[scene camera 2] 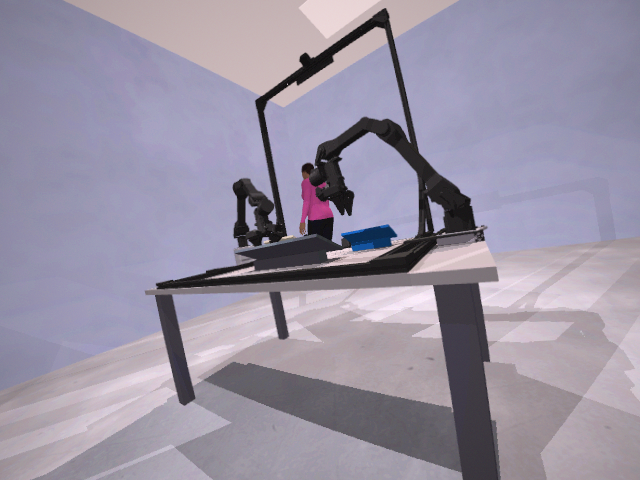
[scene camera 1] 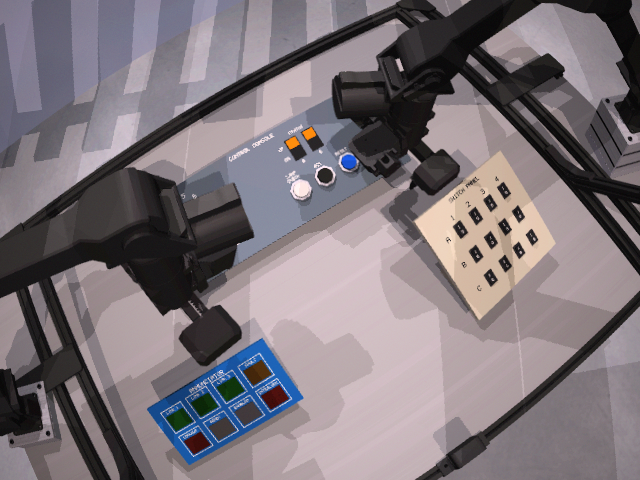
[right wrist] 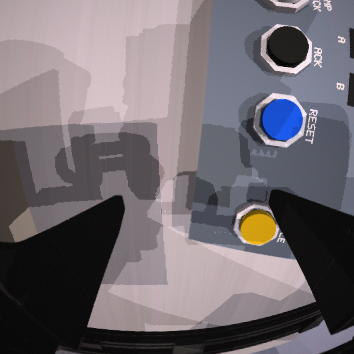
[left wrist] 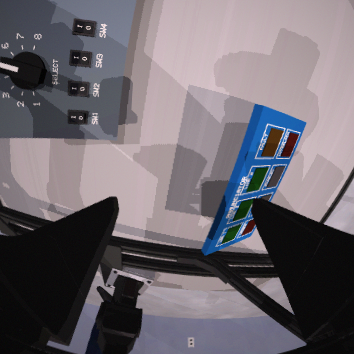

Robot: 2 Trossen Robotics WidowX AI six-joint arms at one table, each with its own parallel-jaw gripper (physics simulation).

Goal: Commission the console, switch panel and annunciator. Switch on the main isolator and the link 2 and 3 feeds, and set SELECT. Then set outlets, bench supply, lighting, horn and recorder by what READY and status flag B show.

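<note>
The grey-blue control console has two status flags, A and B, each with orange in its upper half. In the left wrist view the SELECT knob points left, and switches SW1 to SW4 sit beside it. In the right wrist view the RESET button is blue; a yellow button is partly covered by a finger. The blue annunciator has dim lamps; READY is grey. The cream switch panel has three rows of rockers. My left gripper is open above the table near the annunciator. My right gripper is open by the console's end.
Black frame rails edge the table. A black overhead frame rises above it. A person in pink stands behind the table. The arms cover parts of the console in scene camera 1.
</note>
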